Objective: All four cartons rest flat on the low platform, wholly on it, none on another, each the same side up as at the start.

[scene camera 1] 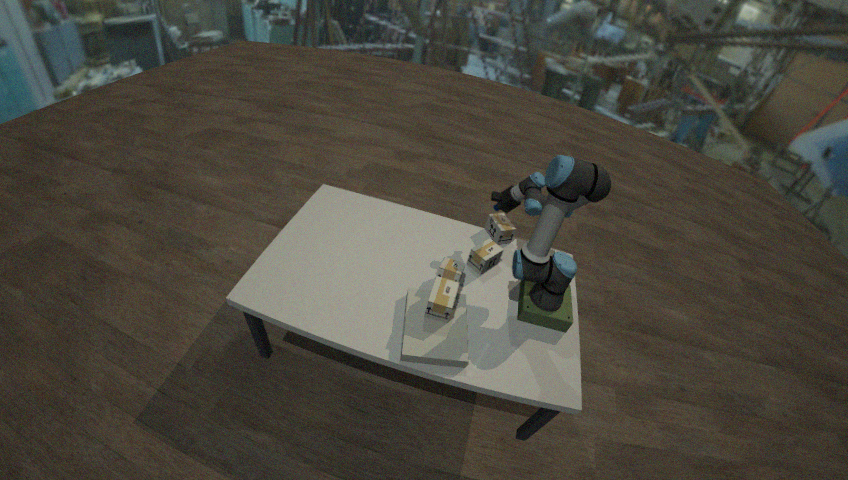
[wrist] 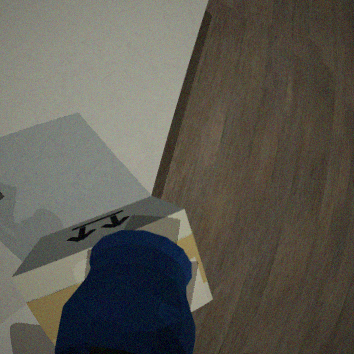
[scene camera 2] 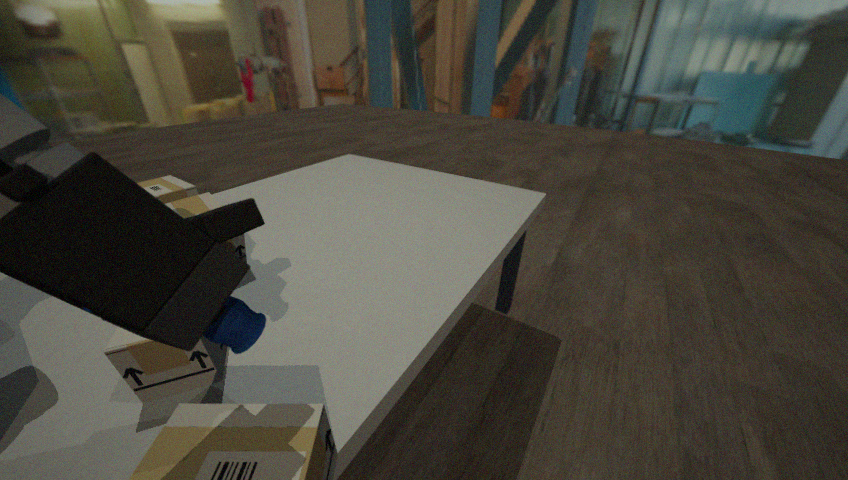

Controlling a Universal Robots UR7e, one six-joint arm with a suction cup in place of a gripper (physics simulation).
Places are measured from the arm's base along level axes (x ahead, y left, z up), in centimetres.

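Pixels of known places: hand at its tool point: [scene camera 1: 496, 208] [wrist: 139, 271] [scene camera 2: 248, 332]; arm's base at its link origin: [scene camera 1: 545, 298].
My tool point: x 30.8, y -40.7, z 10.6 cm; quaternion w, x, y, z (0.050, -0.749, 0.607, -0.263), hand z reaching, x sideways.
Observation:
Ahead of a thing's pixels: the offset from my tool point to its top centre. Level surfaces: height alone.
Four tan-taped cartons lie in a row on the white table {dz -17.7 cm} [scene camera 1: 331, 256] [scene camera 2: 367, 238] [wrist: 88, 63]. My blue suction cup [scene camera 1: 498, 208] [scene camera 2: 235, 325] [wrist: 130, 291] hangs close over the last carton {dx -5.6, dy -2.0, dz -8.1 cm} [scene camera 1: 500, 227] [scene camera 2: 235, 448] [wrist: 46, 277]. That carton sits at the table's back edge with one corner over the floor. Suction is off and the cup holds nothing. A second carton {dx -0.7, dy +22.8, dz -8.1 cm} [scene camera 1: 485, 255] [scene camera 2: 158, 367] lies beside it. A third carton {dx +12.6, dy +43.7, dz -3.6 cm} [scene camera 1: 451, 270] and a fourth carton {dx +12.6, dy +60.0, dz -3.3 cm} [scene camera 1: 443, 295] lie at the far edge of the low grey platform {dx +11.9, dy +67.8, dz -12.9 cm} [scene camera 1: 435, 349].
The arm's green base block [scene camera 1: 545, 310] stands on the table's right end, next to the platform and the cartons. The black tool body [scene camera 2: 104, 250] hides part of the row in scene camera 2. Brown wooden floor [wrist: 274, 175] lies right past the table edge.

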